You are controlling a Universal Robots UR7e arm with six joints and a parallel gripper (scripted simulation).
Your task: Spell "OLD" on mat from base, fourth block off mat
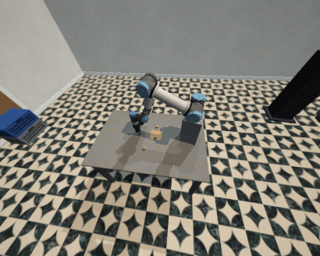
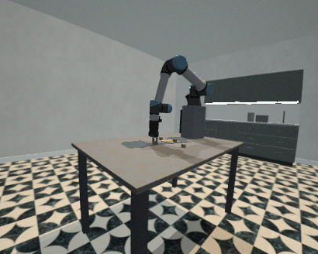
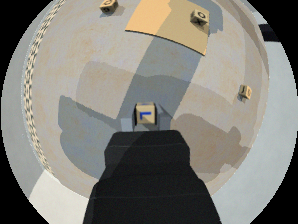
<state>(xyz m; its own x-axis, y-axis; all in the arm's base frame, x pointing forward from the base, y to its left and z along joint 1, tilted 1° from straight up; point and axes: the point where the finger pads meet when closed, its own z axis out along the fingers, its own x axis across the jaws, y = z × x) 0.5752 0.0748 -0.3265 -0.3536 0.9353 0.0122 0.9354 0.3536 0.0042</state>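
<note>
My hand is 19 cm past the tan mat, 1 cm to the left of it and 2 cm above it.
</note>
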